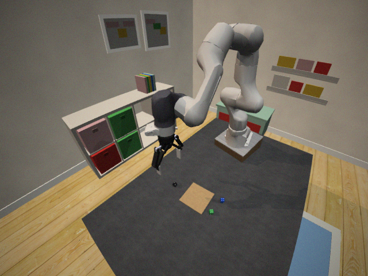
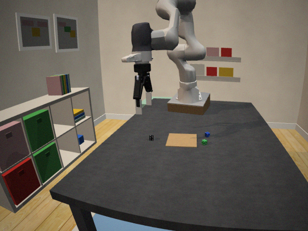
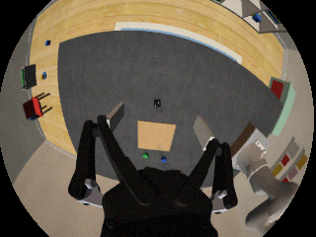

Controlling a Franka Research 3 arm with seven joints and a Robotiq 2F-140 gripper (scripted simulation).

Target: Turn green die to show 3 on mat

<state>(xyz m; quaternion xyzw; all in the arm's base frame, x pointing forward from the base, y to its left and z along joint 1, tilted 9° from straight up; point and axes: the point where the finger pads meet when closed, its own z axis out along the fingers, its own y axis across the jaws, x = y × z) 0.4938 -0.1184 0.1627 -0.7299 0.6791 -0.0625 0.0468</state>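
My gripper is now 30 mm to the right of the black die and 150 mm above it. From my hand the other things lie so: blue die (100 mm behind, 290 mm to the left, 150 mm below); tan mat (30 mm behind, 170 mm to the left, 160 mm below); green die (10 mm behind, 280 mm to the left, 150 mm below).
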